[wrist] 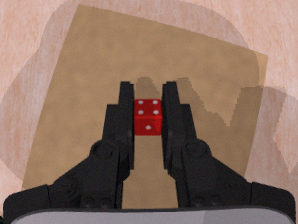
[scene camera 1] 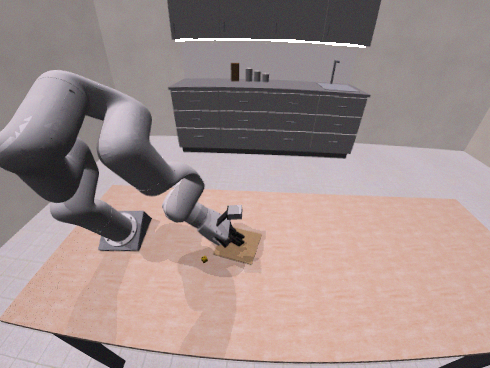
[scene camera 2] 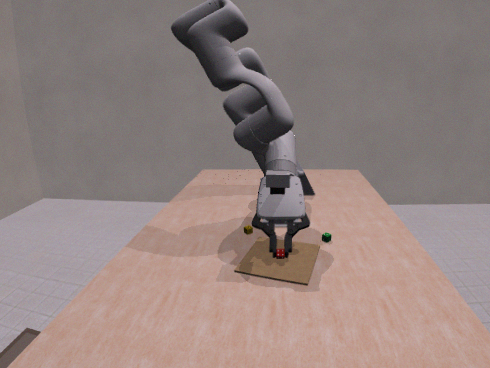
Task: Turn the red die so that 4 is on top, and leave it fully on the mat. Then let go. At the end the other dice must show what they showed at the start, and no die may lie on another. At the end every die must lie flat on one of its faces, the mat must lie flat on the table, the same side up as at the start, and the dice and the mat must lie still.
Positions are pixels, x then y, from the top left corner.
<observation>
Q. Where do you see a mat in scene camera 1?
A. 245,253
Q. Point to a red die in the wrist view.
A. At 148,117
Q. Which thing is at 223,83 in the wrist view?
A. A mat.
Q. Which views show the gripper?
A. The wrist view, scene camera 1 and scene camera 2: all of them.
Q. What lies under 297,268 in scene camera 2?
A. A mat.
</observation>
